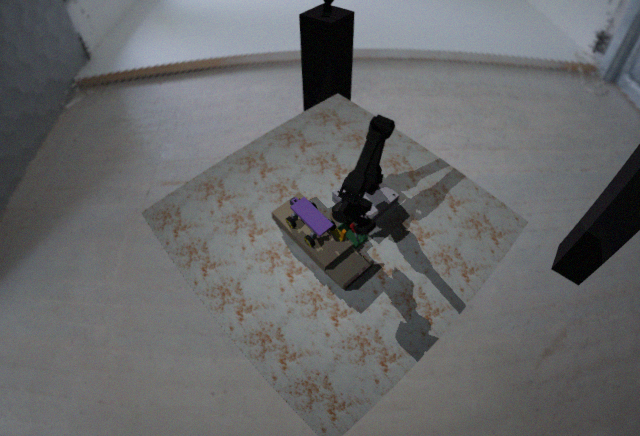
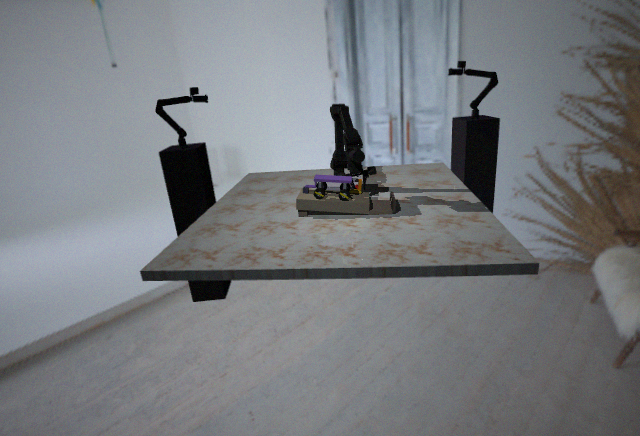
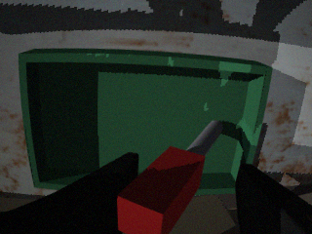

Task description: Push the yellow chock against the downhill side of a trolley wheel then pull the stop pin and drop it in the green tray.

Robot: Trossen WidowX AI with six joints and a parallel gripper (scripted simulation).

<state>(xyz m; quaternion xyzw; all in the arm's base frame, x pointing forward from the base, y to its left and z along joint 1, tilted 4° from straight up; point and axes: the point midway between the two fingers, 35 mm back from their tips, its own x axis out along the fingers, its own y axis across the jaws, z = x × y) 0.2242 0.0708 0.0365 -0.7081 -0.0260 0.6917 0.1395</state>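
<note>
Now: gripper tip right at the red-headed stop pin. From my gripper tip the other things lie so: ramp (100 mm ahead, 140 mm to the right); then yellow chock (60 mm ahead, 30 mm to the right, 30 mm above); then green tray (20 mm to the right, 60 mm below).
</note>
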